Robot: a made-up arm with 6 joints. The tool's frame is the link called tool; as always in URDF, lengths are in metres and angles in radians. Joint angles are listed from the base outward. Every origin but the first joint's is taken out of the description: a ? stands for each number. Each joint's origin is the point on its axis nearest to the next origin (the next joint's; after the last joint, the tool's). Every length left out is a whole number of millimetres.
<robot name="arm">
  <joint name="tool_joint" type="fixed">
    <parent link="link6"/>
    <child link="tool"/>
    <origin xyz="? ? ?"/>
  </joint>
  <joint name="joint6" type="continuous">
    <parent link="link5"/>
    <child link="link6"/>
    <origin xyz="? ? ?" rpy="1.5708 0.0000 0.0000"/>
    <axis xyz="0 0 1"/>
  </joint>
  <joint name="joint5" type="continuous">
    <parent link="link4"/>
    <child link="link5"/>
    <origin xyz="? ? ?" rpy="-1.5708 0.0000 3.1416"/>
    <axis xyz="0 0 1"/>
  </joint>
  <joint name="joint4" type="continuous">
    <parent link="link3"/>
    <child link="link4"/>
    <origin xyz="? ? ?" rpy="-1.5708 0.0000 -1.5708"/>
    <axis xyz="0 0 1"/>
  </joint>
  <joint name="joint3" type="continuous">
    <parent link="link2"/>
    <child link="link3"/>
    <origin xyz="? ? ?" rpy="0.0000 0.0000 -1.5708"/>
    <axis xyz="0 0 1"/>
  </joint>
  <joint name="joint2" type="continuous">
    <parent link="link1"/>
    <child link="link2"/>
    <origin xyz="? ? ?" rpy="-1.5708 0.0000 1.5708"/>
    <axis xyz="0 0 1"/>
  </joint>
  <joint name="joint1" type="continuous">
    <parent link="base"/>
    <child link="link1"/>
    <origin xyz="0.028 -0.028 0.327" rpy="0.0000 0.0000 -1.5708"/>
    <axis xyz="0 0 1"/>
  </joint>
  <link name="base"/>
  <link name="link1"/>
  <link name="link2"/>
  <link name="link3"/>
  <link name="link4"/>
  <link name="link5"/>
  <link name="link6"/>
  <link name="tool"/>
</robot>
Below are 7 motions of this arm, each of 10 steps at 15 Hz.
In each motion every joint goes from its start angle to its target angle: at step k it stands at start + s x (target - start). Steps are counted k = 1, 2, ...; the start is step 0. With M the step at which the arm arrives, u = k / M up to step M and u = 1 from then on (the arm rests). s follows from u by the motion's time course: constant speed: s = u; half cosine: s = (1 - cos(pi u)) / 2; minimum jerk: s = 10 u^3 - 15 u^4 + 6 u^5.
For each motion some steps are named. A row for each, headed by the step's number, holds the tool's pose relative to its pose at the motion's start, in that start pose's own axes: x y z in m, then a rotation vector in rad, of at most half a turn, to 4 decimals.
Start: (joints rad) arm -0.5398 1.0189 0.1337 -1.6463 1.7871 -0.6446
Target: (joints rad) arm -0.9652 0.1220 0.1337 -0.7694 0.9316 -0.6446
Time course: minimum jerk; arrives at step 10
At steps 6, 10:
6: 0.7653 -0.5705 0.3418 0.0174 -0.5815 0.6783
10: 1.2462 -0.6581 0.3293 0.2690 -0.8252 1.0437

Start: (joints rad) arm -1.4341 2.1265 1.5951 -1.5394 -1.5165 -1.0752
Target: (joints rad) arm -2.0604 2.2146 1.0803 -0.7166 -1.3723 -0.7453
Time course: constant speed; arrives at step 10
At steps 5, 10:
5: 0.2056 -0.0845 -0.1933 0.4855 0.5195 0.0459
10: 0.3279 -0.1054 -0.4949 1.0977 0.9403 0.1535

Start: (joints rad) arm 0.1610 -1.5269 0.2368 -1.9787 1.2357 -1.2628
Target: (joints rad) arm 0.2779 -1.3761 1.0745 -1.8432 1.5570 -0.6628
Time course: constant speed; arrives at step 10
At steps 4, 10:
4: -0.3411 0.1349 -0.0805 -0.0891 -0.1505 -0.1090
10: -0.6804 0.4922 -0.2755 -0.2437 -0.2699 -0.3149

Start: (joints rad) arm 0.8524 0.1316 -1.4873 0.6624 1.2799 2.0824
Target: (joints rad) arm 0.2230 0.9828 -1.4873 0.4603 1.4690 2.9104
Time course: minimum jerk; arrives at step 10
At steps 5, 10:
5: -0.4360 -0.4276 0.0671 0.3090 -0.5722 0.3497
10: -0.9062 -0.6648 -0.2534 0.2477 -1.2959 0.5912

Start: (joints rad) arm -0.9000 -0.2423 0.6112 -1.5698 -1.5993 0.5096
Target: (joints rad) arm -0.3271 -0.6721 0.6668 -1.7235 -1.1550 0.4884
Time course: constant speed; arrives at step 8
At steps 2, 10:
2: -0.1355 -0.1170 -0.0148 0.1201 0.0102 -0.0968
10: -0.5308 -0.3287 -0.3334 0.5930 0.0836 -0.3037

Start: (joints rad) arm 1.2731 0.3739 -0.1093 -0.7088 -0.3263 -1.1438
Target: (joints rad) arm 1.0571 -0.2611 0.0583 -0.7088 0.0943 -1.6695
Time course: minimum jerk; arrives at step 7
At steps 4, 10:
4: 0.1668 -0.5632 0.0820 -0.0045 0.1829 -0.5039
10: 0.1722 -0.9080 0.0476 -0.0205 0.2931 -0.7728

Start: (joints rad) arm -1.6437 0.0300 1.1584 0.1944 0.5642 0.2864
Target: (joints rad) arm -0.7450 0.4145 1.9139 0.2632 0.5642 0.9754
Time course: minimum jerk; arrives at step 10
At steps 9, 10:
9: 1.2096 0.2510 -0.0695 0.3191 1.2764 0.1327
10: 1.2181 0.2498 -0.0763 0.3269 1.2832 0.1283

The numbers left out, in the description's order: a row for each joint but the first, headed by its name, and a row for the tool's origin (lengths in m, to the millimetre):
tool: 0.019 -0.019 0.000
joint6: -0.021 -0.116 0.000
joint5: -0.008 -0.033 0.000
joint4: 0.731 -0.022 0.000
joint3: 0.005 -0.951 0.000
joint2: -0.064 0.020 0.000

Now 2 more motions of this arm.
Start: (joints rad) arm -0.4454 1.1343 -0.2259 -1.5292 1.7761 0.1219
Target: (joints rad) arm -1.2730 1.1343 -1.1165 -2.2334 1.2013 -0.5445
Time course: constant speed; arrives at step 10
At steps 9, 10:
9: 0.2090 -0.8283 0.6138 1.2021 0.3835 0.0727
10: 0.2766 -0.9014 0.6167 1.3354 0.4980 0.0487

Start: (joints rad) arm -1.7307 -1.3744 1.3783 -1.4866 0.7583 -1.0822
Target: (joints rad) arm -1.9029 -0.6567 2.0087 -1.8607 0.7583 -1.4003
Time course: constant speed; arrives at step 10
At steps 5, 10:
5: -0.6050 0.2306 0.1270 -0.1459 -0.2779 -0.8131
10: -0.9634 0.6681 0.0559 -0.2047 -0.6700 -1.5759

